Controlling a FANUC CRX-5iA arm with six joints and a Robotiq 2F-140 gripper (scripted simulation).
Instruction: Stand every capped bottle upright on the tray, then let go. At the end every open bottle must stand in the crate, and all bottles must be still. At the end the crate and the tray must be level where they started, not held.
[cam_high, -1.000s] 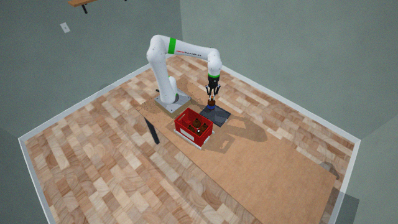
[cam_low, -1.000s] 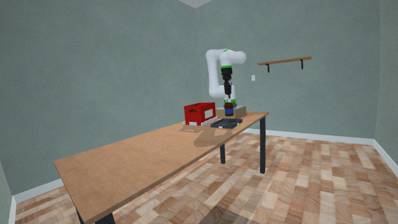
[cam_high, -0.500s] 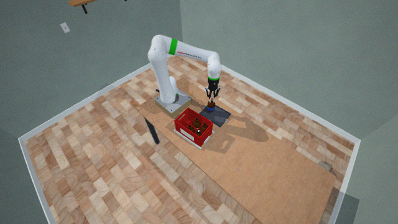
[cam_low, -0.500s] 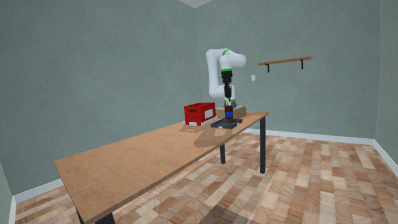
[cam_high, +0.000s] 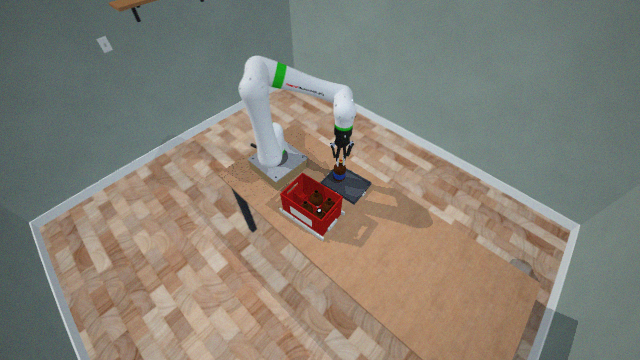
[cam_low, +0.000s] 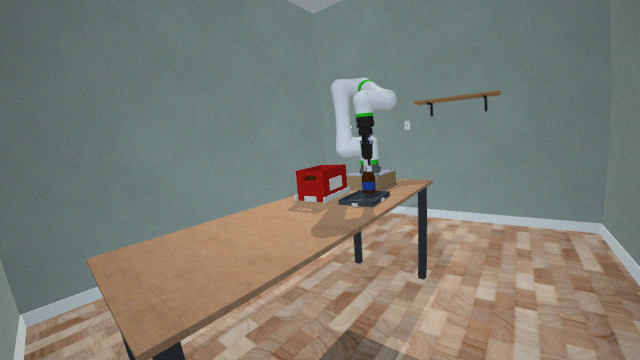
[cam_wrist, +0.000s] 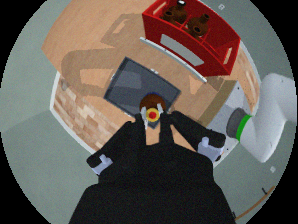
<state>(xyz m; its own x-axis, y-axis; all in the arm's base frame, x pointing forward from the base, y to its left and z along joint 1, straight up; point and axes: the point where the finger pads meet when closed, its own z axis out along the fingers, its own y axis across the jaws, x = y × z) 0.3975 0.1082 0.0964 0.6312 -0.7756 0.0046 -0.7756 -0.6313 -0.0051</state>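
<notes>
The capped brown bottle lies 70 mm below my hand. Round my hand: crate (20 mm behind, 290 mm to the right, 100 mm below); then dark tray (50 mm ahead, 10 mm to the right, 170 mm below).
</notes>
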